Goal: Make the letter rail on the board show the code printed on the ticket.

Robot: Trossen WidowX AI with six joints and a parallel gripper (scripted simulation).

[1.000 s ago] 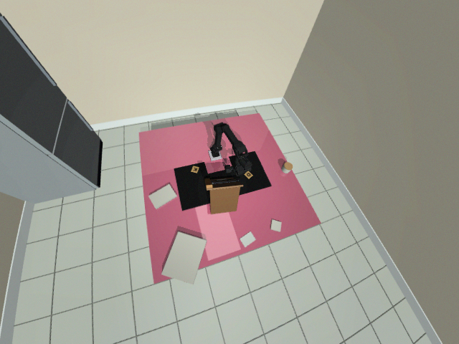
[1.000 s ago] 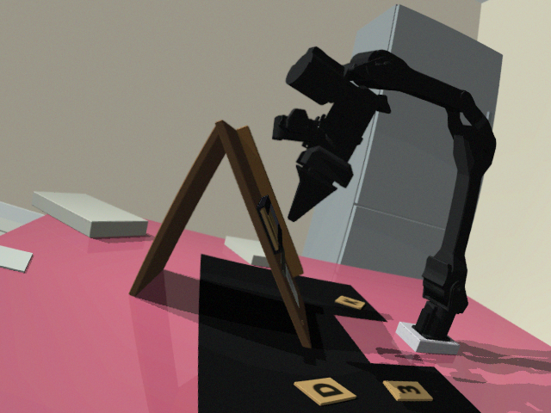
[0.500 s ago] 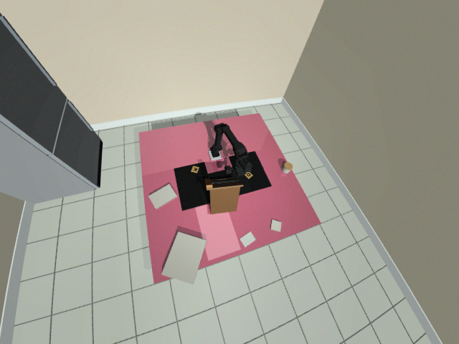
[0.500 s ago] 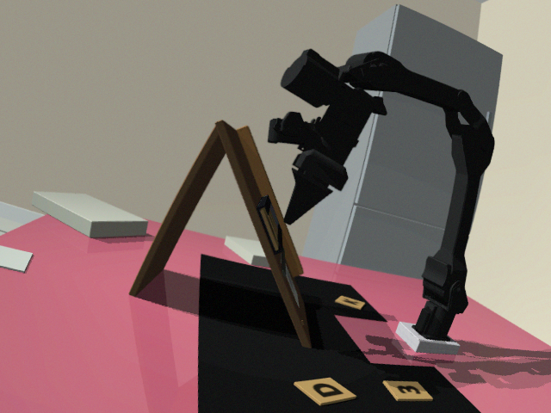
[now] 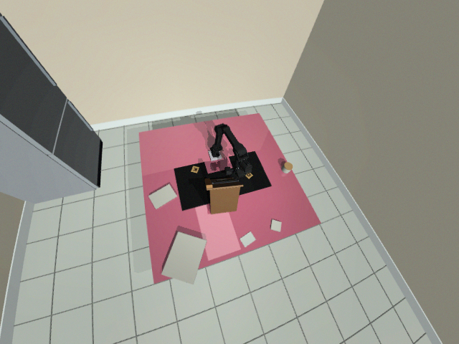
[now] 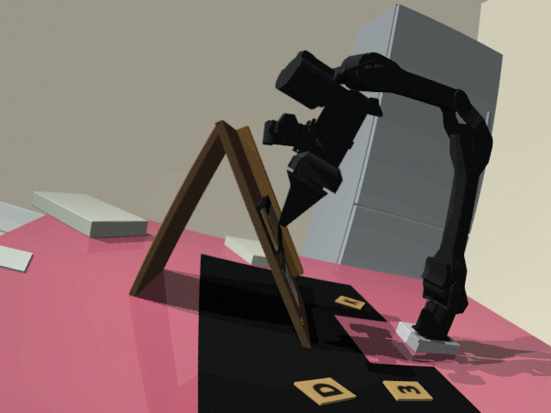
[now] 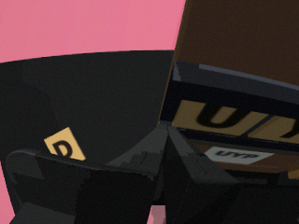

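Right now the white ticket is 10 cm below my gripper tip, 9 cm to the right of it and 6 cm behind it. The rest, counted from my gripper tip: black mat: 17 cm below, 15 cm behind, 6 cm to the right.
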